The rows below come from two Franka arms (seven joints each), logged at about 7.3 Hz.
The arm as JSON. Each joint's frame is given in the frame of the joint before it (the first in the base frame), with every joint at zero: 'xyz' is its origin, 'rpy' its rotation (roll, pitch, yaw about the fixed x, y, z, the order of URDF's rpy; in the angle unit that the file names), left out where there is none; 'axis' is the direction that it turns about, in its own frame. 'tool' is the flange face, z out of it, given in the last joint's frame.
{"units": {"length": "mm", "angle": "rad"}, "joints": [
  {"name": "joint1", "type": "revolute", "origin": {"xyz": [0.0, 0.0, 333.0]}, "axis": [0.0, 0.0, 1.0]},
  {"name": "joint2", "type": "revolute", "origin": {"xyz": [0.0, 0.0, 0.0]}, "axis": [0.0, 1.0, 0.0]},
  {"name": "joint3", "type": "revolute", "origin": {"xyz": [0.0, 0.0, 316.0]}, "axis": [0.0, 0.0, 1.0]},
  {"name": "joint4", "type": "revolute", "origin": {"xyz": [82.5, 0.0, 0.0]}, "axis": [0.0, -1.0, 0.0]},
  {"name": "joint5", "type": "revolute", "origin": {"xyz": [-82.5, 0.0, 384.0]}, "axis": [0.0, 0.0, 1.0]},
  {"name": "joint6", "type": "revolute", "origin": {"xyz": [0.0, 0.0, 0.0]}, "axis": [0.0, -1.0, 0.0]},
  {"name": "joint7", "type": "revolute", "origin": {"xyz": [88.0, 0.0, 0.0]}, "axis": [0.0, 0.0, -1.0]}
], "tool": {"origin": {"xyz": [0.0, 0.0, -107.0], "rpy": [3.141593, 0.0, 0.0]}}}
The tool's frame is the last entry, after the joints.
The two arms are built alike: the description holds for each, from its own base.
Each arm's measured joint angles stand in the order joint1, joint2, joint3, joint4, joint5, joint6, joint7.
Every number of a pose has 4 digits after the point.
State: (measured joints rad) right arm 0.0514 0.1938 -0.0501 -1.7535 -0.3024 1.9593 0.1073; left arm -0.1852 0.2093 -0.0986 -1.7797 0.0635 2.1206 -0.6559
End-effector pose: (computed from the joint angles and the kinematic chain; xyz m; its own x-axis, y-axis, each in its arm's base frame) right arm 0.6196 -0.0170 0.4599 0.9996 0.0124 0.0258 0.0045 -0.9585 0.2850; left arm 0.6085 -0.1706 0.4505 0.9320 0.3394 0.1274 0.3357 -0.9406 0.0506
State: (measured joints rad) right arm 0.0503 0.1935 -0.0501 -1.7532 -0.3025 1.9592 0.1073; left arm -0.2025 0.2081 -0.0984 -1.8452 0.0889 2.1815 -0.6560
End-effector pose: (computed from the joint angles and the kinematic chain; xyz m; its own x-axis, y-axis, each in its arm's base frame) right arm 0.6196 -0.0176 0.4602 0.9996 0.0113 0.0263 0.0033 -0.9585 0.2851; left arm 0.5992 -0.1791 0.4258 0.9420 0.3064 0.1369 0.3050 -0.9518 0.0316
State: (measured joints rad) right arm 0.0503 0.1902 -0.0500 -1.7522 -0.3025 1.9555 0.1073; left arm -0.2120 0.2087 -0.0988 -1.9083 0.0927 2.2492 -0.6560
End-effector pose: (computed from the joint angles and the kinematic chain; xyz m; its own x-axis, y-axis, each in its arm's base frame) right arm 0.6190 -0.0177 0.4624 0.9996 0.0104 0.0271 0.0022 -0.9584 0.2853; left arm 0.5905 -0.1841 0.4023 0.9466 0.2905 0.1402 0.2886 -0.9569 0.0337
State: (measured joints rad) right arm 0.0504 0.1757 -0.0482 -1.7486 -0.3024 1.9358 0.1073; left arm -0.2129 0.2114 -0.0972 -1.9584 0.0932 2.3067 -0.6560
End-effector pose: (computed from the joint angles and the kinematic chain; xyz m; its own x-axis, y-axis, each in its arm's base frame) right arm 0.6156 -0.0174 0.4714 0.9996 0.0066 0.0264 -0.0012 -0.9581 0.2863; left arm 0.5845 -0.1829 0.3829 0.9472 0.2872 0.1425 0.2847 -0.9579 0.0382
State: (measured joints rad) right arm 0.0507 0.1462 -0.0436 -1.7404 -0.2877 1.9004 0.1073; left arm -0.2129 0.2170 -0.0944 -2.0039 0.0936 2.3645 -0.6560
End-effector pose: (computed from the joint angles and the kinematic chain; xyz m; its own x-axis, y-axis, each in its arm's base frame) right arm 0.6088 -0.0150 0.4900 0.9995 -0.0036 0.0302 -0.0118 -0.9616 0.2741; left arm 0.5791 -0.1805 0.3644 0.9469 0.2864 0.1463 0.2829 -0.9581 0.0442
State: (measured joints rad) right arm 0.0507 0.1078 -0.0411 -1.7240 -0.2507 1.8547 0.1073; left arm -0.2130 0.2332 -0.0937 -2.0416 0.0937 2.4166 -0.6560
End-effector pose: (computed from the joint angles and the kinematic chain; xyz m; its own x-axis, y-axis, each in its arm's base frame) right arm 0.5995 -0.0127 0.5164 0.9989 -0.0247 0.0403 -0.0337 -0.9699 0.2410; left arm 0.5742 -0.1795 0.3428 0.9482 0.2840 0.1424 0.2802 -0.9588 0.0467
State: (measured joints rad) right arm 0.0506 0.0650 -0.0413 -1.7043 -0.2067 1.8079 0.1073; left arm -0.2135 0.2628 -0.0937 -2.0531 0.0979 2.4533 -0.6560
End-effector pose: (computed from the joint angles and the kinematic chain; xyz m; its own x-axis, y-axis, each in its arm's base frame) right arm 0.5881 -0.0110 0.5464 0.9973 -0.0474 0.0552 -0.0575 -0.9783 0.1991; left arm 0.5741 -0.1804 0.3237 0.9503 0.2790 0.1378 0.2753 -0.9603 0.0458
